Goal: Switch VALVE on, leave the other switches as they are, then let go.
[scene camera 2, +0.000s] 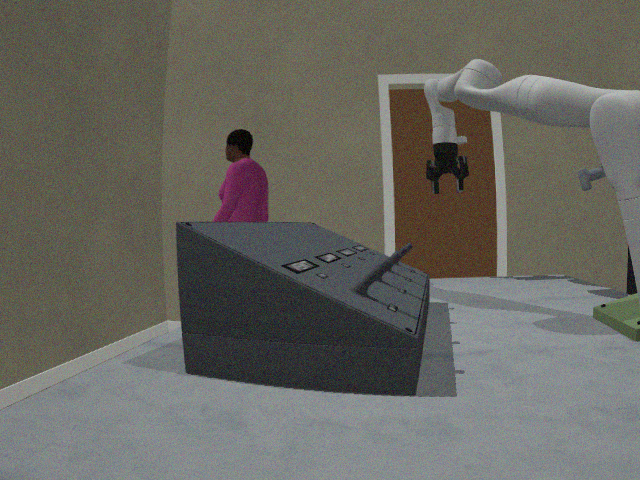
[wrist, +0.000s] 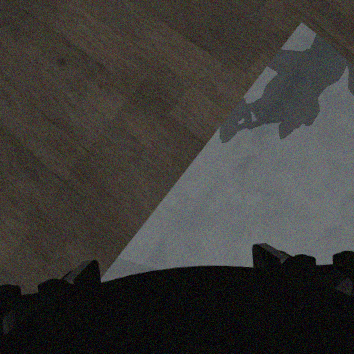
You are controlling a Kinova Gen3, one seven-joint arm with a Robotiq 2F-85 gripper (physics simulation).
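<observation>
A dark grey console (scene camera 2: 299,320) with a sloping top stands on the table in the scene view. Its face carries several small framed plates and a row of switch levers; the nearest lever (scene camera 2: 382,269) sticks up and to the right, and levers behind it are overlapped by it. The labels cannot be read, so I cannot tell which switch is VALVE. My gripper (scene camera 2: 448,192) (wrist: 176,270) is open and empty, pointing down, high above the table and apart from the console. The console does not show in the wrist view.
The pale table (scene camera 2: 289,428) (wrist: 225,200) has an edge running diagonally in the wrist view, with wooden floor (wrist: 100,150) beyond. A person in a pink top (scene camera 2: 245,191) stands behind the console. A green block (scene camera 2: 620,314) lies at the right. A brown door (scene camera 2: 439,227) is in the back wall.
</observation>
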